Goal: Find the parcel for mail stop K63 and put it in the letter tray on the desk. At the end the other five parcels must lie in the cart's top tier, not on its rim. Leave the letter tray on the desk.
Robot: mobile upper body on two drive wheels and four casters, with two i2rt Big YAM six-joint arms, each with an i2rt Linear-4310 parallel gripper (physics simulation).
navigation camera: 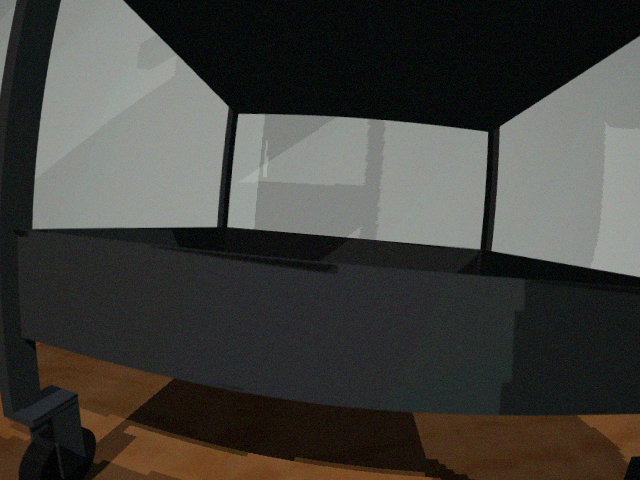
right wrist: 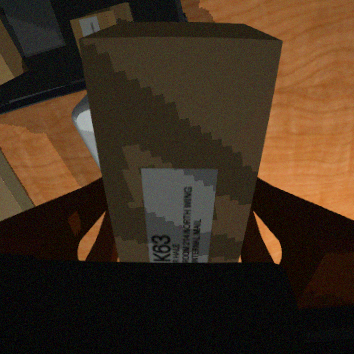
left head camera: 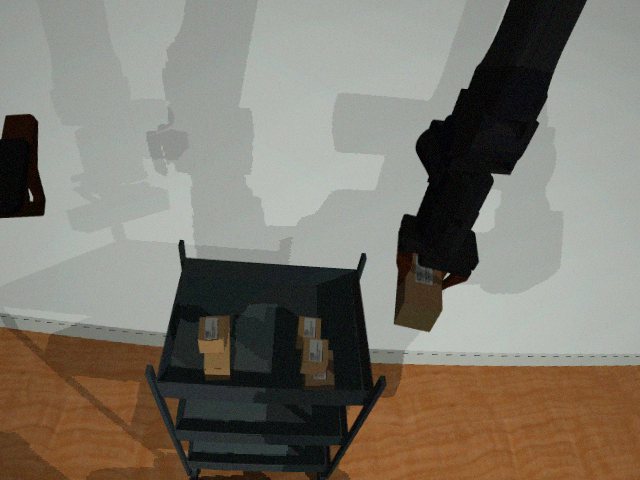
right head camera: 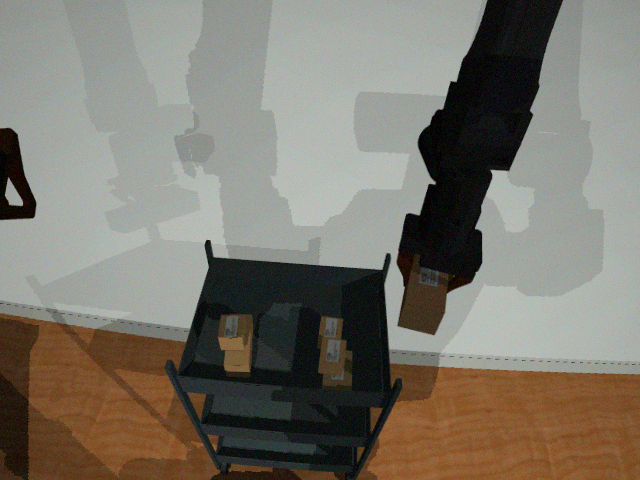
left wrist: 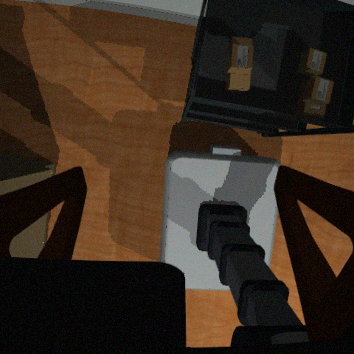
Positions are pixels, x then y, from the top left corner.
my right gripper: right wrist 179, 177; left head camera; right head camera; not seen in the navigation camera view (out of frame); not seen in the left wrist view (out of frame)
same spot on my right gripper: point(right head camera: 464, 275) = point(left head camera: 461, 273)
